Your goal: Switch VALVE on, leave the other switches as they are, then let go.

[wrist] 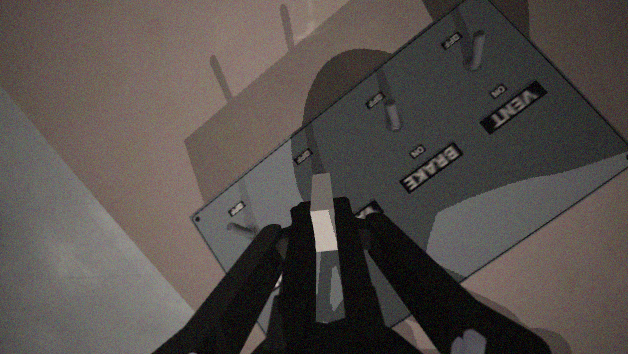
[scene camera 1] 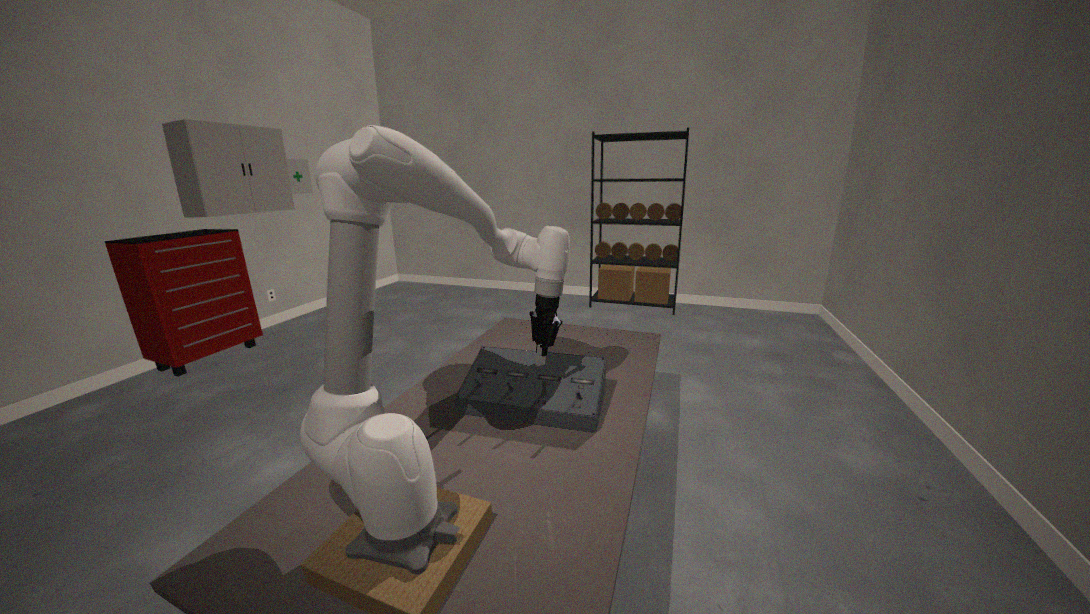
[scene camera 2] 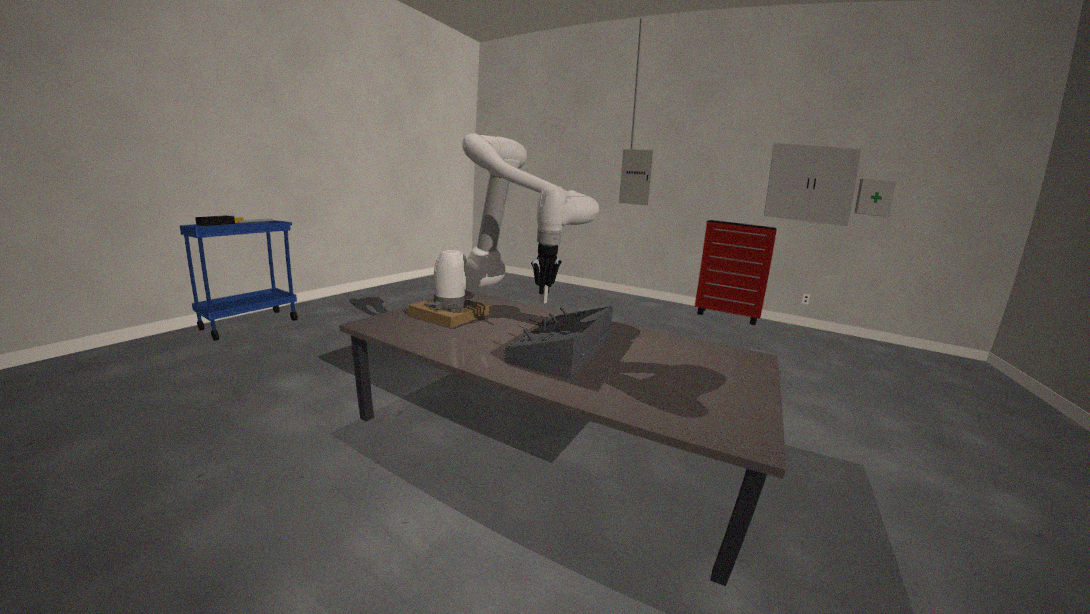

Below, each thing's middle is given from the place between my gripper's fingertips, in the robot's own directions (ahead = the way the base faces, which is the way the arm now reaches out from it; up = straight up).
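Labels:
Dark switch panel [scene camera 1: 560, 407]: 13 cm below my hand, 8 cm ahead, 5 cm to the left.

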